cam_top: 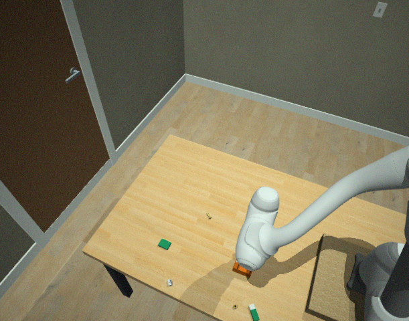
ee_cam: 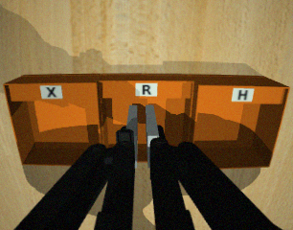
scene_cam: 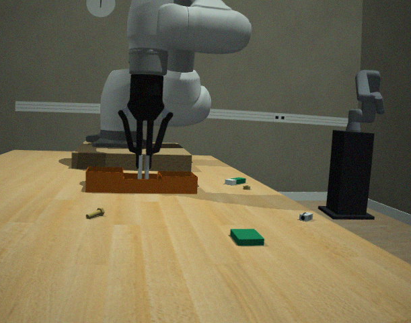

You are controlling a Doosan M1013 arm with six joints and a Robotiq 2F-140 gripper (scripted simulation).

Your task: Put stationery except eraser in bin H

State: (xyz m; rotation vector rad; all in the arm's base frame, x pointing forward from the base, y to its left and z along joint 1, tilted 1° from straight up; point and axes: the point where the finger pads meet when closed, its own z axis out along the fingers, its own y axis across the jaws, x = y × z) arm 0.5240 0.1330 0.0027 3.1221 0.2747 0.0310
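The orange three-compartment bin is 3 cm below my hand. Round my hand: white eraser 23 cm to the left, 14 cm behind, 4 cm below; brass bolt 25 cm ahead, 5 cm to the right, 4 cm below; small nut 26 cm to the left, 6 cm behind, 5 cm below.
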